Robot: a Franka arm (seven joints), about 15 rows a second.
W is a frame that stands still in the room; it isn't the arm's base.
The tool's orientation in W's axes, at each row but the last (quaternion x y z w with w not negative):
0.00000 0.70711 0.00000 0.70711
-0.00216 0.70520 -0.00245 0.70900
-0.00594 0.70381 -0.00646 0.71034
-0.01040 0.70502 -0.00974 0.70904
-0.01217 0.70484 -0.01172 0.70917
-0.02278 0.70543 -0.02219 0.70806
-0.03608 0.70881 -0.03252 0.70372
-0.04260 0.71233 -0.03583 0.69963
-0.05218 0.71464 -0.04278 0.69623
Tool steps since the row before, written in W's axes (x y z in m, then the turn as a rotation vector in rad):
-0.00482 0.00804 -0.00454 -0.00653 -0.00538 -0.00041
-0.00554 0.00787 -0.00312 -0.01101 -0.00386 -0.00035
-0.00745 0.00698 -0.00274 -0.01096 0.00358 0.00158
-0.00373 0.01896 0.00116 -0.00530 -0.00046 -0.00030
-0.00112 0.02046 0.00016 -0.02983 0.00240 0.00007
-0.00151 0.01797 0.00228 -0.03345 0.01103 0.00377
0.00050 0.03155 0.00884 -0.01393 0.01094 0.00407
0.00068 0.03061 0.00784 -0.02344 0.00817 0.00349
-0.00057 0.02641 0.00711 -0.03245 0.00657 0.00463
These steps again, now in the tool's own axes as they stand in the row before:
0.00454 0.00804 -0.00482 0.00041 -0.00538 -0.00653
0.00304 0.00789 -0.00556 0.00032 -0.00386 -0.01101
0.00255 0.00702 -0.00748 -0.00174 0.00354 -0.01095
-0.00172 0.01892 -0.00370 0.00028 -0.00045 -0.00530
-0.00086 0.02044 -0.00110 -0.00033 0.00241 -0.02983
-0.00342 0.01779 -0.00148 -0.00459 0.01079 -0.03343
-0.01186 0.03054 0.00058 -0.00501 0.01057 -0.01391
-0.01119 0.02955 0.00080 -0.00397 0.00798 -0.02343
-0.01057 0.02523 -0.00046 -0.00465 0.00638 -0.03248

